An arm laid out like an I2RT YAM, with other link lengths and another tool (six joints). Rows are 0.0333 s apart.
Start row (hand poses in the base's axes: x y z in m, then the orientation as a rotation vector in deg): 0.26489, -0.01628, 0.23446, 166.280, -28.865, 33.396
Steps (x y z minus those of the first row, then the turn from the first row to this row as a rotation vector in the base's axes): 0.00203, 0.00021, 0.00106, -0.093, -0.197, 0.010; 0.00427, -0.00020, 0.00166, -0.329, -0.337, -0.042; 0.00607, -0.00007, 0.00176, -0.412, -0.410, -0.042; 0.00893, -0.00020, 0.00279, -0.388, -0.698, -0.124; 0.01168, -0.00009, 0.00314, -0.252, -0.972, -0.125; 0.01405, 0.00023, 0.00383, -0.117, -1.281, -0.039; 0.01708, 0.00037, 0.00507, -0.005, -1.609, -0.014; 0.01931, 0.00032, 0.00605, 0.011, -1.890, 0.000; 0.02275, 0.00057, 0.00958, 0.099, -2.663, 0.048; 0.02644, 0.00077, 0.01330, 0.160, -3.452, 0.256; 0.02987, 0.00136, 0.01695, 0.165, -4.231, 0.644; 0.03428, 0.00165, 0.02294, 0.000, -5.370, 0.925; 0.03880, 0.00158, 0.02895, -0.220, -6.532, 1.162; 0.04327, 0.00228, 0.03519, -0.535, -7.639, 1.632; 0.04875, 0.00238, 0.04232, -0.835, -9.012, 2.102
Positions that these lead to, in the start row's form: 0.26692, -0.01607, 0.23552, 166.168, -28.836, 33.697; 0.26916, -0.01648, 0.23612, 165.903, -28.825, 33.916; 0.27096, -0.01635, 0.23622, 165.814, -28.798, 34.030; 0.27382, -0.01648, 0.23725, 165.758, -28.962, 34.442; 0.27657, -0.01637, 0.23760, 165.842, -29.058, 34.837; 0.27894, -0.01605, 0.23829, 165.956, -29.034, 35.295; 0.28197, -0.01591, 0.23953, 166.018, -29.089, 35.776; 0.28420, -0.01596, 0.24051, 165.992, -29.112, 36.193; 0.28764, -0.01571, 0.24404, 165.960, -29.179, 37.339; 0.29133, -0.01551, 0.24776, 165.960, -29.007, 38.534; 0.29476, -0.01492, 0.25141, 165.975, -28.549, 39.743; 0.29917, -0.01463, 0.25740, 165.701, -28.212, 41.480; 0.30369, -0.01470, 0.26341, 165.335, -27.912, 43.243; 0.30816, -0.01400, 0.26965, 164.968, -27.229, 44.957; 0.31364, -0.01390, 0.27678, 164.528, -26.578, 47.058
